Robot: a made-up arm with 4 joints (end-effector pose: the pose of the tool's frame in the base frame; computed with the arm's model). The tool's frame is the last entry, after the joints. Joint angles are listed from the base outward.
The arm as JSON. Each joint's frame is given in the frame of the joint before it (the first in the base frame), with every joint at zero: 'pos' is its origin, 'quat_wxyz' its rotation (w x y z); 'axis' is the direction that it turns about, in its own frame. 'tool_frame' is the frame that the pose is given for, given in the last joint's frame.
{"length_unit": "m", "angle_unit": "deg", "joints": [
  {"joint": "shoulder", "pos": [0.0, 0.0, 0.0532], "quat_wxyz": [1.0, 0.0, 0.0, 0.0], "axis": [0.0, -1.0, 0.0]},
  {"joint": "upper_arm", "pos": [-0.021, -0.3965, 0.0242], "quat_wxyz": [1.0, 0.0, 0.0, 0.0], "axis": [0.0, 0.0, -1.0]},
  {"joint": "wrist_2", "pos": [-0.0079, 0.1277, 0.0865], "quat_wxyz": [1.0, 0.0, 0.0, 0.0], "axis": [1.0, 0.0, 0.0]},
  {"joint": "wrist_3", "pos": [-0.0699, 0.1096, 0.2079], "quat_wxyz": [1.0, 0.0, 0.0, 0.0], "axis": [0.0, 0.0, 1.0]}
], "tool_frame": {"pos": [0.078, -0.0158, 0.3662], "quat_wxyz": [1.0, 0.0, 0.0, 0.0]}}
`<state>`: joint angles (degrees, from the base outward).
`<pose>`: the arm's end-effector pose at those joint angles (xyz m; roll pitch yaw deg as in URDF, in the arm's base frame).
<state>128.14 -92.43 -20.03 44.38</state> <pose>-0.1687 -0.4273 -0.6998 -157.42 23.09 48.24</pose>
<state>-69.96 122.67 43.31 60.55</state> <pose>0.5623 -0.2979 0.3936 -37.56 2.70 -49.18</pose>
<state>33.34 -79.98 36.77 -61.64</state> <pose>-0.1945 -0.4832 0.6322 6.65 0.75 20.19</pose>
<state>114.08 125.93 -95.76 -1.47</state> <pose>-0.1844 -0.8010 0.5596 22.26 32.96 -75.14</pose>
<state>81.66 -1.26 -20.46 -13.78</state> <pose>-0.6207 0.0026 0.1082 52.40 -77.86 -73.66</pose>
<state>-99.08 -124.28 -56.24 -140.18</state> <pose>0.4397 -0.8819 0.4595 -8.94 53.28 -46.57</pose>
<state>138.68 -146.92 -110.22 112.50</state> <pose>0.3780 -0.9513 0.0722 112.08 -77.93 16.30</pose>
